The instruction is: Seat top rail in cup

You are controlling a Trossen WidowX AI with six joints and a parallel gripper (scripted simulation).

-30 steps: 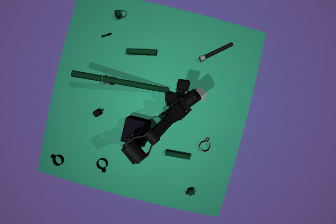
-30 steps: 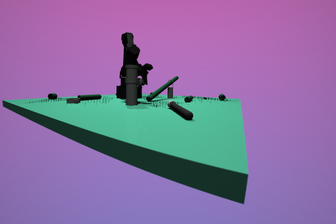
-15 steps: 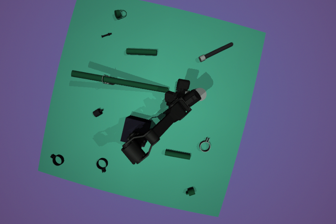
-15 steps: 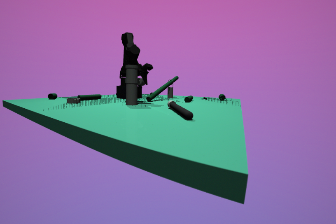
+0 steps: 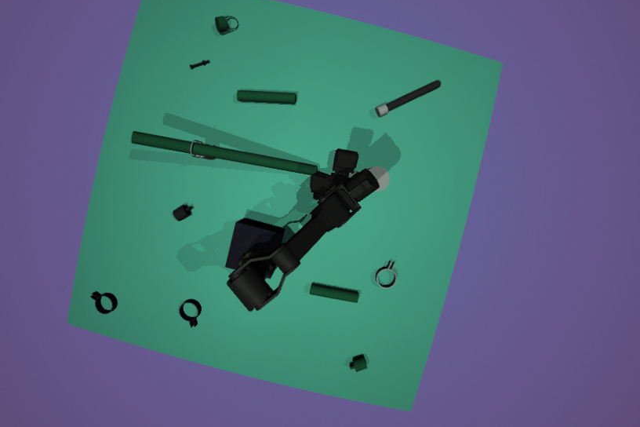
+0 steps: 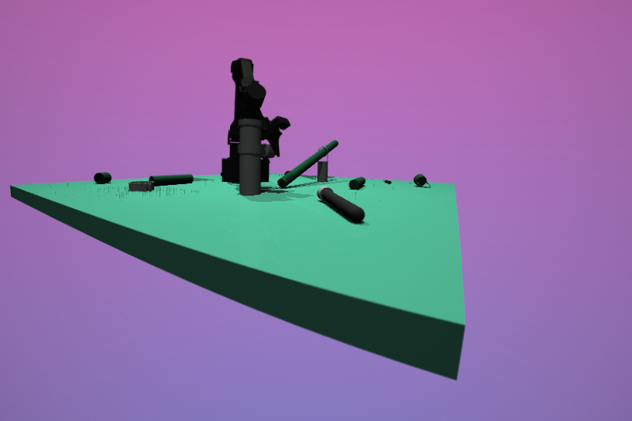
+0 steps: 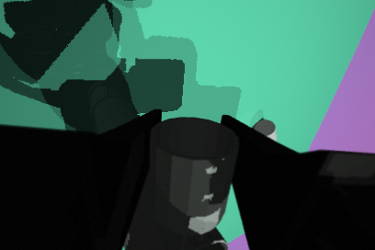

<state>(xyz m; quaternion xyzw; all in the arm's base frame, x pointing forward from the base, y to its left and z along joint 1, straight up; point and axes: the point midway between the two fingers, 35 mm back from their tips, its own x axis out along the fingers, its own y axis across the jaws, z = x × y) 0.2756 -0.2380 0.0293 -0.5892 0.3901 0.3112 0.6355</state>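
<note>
Now: the grey rail-end cup 20 mm behind my gripper tip, 20 mm to the right of it and 30 mm above it. Also, from my gripper tip: short post: 40 mm ahead, 440 mm to the left, 10 mm above; then bolt: 340 mm ahead, 500 mm to the left, 90 mm below; then spare loop cap: 480 mm ahead, 390 mm to the left, 80 mm below.
</note>
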